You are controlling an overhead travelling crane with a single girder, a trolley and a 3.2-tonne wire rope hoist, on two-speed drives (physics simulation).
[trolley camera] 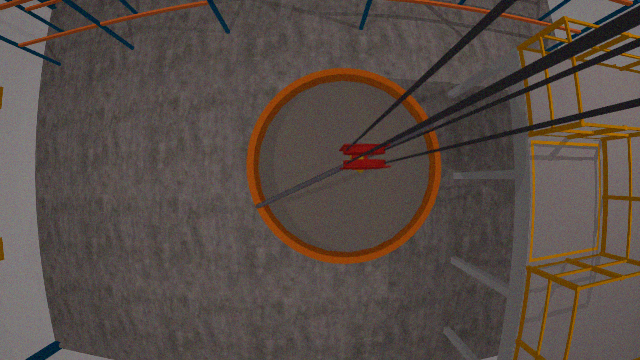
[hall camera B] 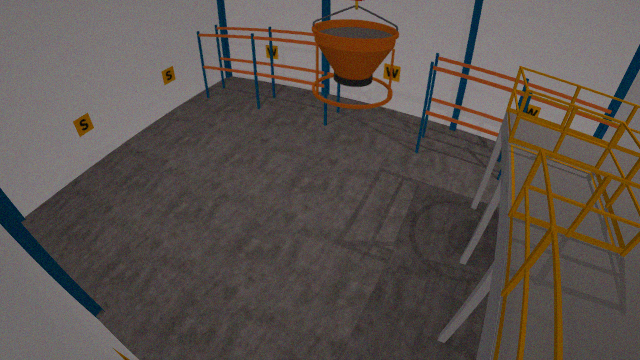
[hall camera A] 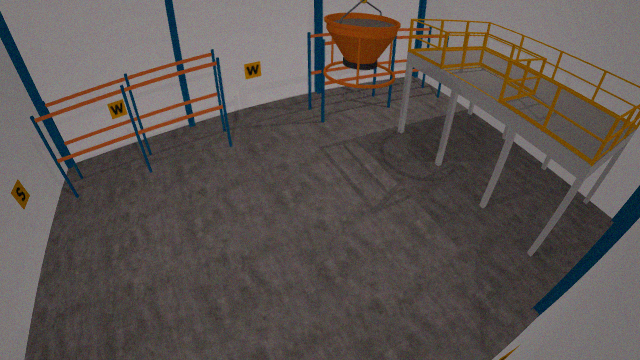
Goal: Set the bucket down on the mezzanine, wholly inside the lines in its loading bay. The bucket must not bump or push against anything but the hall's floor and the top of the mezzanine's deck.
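Observation:
The orange bucket (hall camera A: 359, 46) (hall camera B: 354, 59) (trolley camera: 310, 120), filled with grey material, hangs upright in the air by its bail. My gripper, the hook (hall camera A: 364, 1) (hall camera B: 356, 5) (trolley camera: 359, 157), is shut on the bail. The bucket's base ring is well above the floor; its exact height against the deck is hard to tell. The mezzanine (hall camera A: 465, 92) (hall camera B: 590, 320) (trolley camera: 520, 200) stands apart from the bucket, to its right in all three views. The loading bay's yellow lines (trolley camera: 532, 200) lie on the deck between two railed sections, right and slightly below the bucket in the trolley view.
Yellow guardrails (hall camera A: 552, 107) (hall camera B: 555, 295) (trolley camera: 604, 200) stand on both sides of the bay and behind it. Blue and orange racks (hall camera A: 323, 80) (hall camera B: 425, 107) (trolley camera: 115, 23) stand along the W wall. In hall camera A one rack shows behind the bucket.

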